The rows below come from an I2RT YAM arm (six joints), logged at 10 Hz.
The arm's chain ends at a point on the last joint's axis. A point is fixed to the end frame.
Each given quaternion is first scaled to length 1.
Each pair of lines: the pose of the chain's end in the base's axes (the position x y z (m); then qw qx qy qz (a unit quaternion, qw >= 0)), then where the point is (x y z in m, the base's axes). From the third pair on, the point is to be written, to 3 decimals.
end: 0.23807, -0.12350, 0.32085, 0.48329, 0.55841, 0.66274, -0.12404
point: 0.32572 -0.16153 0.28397
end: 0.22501, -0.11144, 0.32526, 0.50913, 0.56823, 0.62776, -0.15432
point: 0.31072 -0.15829 0.29446
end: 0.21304, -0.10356, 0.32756, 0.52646, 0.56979, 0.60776, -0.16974
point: 0.298 -0.155 0.301
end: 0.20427, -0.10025, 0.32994, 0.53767, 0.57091, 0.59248, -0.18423
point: 0.288 -0.155 0.306
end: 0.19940, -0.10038, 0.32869, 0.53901, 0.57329, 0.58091, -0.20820
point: 0.280 -0.159 0.306
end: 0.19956, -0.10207, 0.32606, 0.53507, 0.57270, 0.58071, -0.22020
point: 0.279 -0.162 0.302
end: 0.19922, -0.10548, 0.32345, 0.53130, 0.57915, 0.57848, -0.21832
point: 0.278 -0.166 0.299
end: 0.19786, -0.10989, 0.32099, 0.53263, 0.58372, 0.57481, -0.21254
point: 0.277 -0.170 0.297
